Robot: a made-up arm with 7 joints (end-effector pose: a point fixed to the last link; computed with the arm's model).
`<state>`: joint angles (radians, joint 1 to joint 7).
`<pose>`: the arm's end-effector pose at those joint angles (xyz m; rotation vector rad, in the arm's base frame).
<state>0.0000 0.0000 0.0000 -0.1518 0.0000 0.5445 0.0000</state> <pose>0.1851 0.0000 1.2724 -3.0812 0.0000 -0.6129</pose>
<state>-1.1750 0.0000 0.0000 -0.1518 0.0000 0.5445 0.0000</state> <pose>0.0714 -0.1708 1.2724 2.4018 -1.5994 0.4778</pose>
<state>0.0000 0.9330 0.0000 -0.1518 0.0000 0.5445 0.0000</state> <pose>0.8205 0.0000 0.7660 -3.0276 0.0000 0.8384</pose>
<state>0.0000 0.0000 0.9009 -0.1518 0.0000 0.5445 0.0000</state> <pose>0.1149 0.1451 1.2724 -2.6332 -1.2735 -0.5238</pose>
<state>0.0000 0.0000 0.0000 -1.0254 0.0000 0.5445 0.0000</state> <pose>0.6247 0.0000 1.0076 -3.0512 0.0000 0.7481</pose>
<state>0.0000 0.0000 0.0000 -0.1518 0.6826 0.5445 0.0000</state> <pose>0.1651 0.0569 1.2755 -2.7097 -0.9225 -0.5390</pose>
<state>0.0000 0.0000 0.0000 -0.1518 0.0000 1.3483 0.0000</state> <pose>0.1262 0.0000 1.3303 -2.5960 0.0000 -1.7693</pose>
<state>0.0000 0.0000 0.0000 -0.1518 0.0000 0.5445 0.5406</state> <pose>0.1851 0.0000 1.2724 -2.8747 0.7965 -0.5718</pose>
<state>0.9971 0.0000 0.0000 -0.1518 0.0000 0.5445 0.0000</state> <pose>0.1005 0.1555 1.2724 -2.5564 -1.3917 -0.5085</pose>
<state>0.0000 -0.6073 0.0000 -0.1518 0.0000 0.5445 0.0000</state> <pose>-0.3525 0.0000 1.2200 -2.7570 0.0000 -1.5062</pose>
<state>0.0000 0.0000 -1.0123 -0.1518 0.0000 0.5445 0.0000</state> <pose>0.0981 -0.1570 1.2724 2.5438 -1.4101 0.5060</pose>
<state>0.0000 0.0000 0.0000 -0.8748 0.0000 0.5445 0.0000</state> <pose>0.5683 0.0000 1.0793 -3.0988 0.0000 0.5165</pose>
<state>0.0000 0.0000 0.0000 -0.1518 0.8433 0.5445 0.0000</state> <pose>0.1552 0.0674 1.2770 -2.5860 -1.1117 -0.5144</pose>
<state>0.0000 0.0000 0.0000 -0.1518 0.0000 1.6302 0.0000</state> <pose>0.0974 0.0000 1.3371 -2.3217 0.0000 -2.1165</pose>
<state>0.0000 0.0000 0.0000 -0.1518 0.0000 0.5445 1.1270</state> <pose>0.1851 0.0000 1.2724 -2.4450 1.5449 -0.4863</pose>
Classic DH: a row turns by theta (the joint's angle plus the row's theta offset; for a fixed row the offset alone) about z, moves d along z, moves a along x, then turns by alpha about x. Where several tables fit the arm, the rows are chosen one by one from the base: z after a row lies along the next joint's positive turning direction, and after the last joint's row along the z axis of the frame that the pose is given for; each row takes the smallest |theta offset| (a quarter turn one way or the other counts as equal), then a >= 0, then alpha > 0; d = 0 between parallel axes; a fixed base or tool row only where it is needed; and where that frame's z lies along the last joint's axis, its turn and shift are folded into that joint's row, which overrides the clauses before.
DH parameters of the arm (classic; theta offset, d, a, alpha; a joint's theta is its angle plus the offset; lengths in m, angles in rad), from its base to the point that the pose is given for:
joint 1: 0 0.3883 0 -1.5708
joint 2: 0 0 0 1.5708
joint 3: 0 0.2809 0.1213 1.5708
joint 4: 0 0 -0.1184 -1.5708
joint 5: 0 0.5513 0 1.5708
joint 6: 0 0 0.1055 1.5708
joint 7: 0 0 0 0

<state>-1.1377 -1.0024 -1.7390 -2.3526 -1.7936 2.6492 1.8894</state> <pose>-0.5430 -0.3108 0.3372 -0.5139 -2.5632 0.7133</pose>
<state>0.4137 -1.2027 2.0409 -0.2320 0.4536 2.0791 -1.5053</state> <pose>-0.8602 -0.2603 0.7009 2.0360 -1.6380 -1.3003</pose>
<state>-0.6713 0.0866 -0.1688 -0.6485 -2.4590 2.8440 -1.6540</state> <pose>0.3925 -0.3263 1.1161 0.1499 0.5918 -1.8347</pose>
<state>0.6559 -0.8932 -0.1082 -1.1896 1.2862 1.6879 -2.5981</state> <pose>-0.0040 -0.1113 1.3179 -0.9097 1.6747 2.0774</pose>
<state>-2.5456 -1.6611 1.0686 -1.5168 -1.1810 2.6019 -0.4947</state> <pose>0.7803 -0.2796 0.6172 0.2998 0.5186 -1.1409</pose>
